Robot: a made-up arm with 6 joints. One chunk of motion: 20 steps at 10 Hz.
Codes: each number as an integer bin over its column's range. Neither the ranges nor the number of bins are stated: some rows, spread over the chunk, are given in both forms.
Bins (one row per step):
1: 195 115 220 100 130 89
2: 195 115 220 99 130 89
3: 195 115 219 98 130 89
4: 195 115 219 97 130 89
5: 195 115 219 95 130 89
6: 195 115 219 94 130 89
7: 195 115 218 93 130 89
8: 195 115 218 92 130 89
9: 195 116 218 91 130 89
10: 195 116 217 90 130 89
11: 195 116 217 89 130 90
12: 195 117 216 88 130 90
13: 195 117 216 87 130 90
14: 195 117 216 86 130 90
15: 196 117 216 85 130 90
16: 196 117 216 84 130 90
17: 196 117 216 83 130 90
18: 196 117 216 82 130 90
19: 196 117 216 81 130 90
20: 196 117 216 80 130 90
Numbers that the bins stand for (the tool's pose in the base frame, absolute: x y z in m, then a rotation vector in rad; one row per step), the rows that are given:
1: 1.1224 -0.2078 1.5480 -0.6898 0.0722 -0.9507
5: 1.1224 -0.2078 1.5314 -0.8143 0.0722 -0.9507
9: 1.1224 -0.1912 1.5148 -0.9139 0.0722 -0.9507
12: 1.1224 -0.1746 1.4815 -0.9886 0.0722 -0.9259
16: 1.1390 -0.1746 1.4815 -1.0882 0.0722 -0.9259
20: 1.1390 -0.1746 1.4815 -1.1878 0.0722 -0.9259
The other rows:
2: 1.1224 -0.2078 1.5480 -0.7147 0.0722 -0.9507
3: 1.1224 -0.2078 1.5314 -0.7396 0.0722 -0.9507
4: 1.1224 -0.2078 1.5314 -0.7645 0.0722 -0.9507
6: 1.1224 -0.2078 1.5314 -0.8392 0.0722 -0.9507
7: 1.1224 -0.2078 1.5148 -0.8641 0.0722 -0.9507
8: 1.1224 -0.2078 1.5148 -0.8890 0.0722 -0.9507
10: 1.1224 -0.1912 1.4982 -0.9388 0.0722 -0.9507
11: 1.1224 -0.1912 1.4982 -0.9637 0.0722 -0.9259
13: 1.1224 -0.1746 1.4815 -1.0135 0.0722 -0.9259
14: 1.1224 -0.1746 1.4815 -1.0384 0.0722 -0.9259
15: 1.1390 -0.1746 1.4815 -1.0633 0.0722 -0.9259
17: 1.1390 -0.1746 1.4815 -1.1131 0.0722 -0.9259
18: 1.1390 -0.1746 1.4815 -1.1380 0.0722 -0.9259
19: 1.1390 -0.1746 1.4815 -1.1629 0.0722 -0.9259

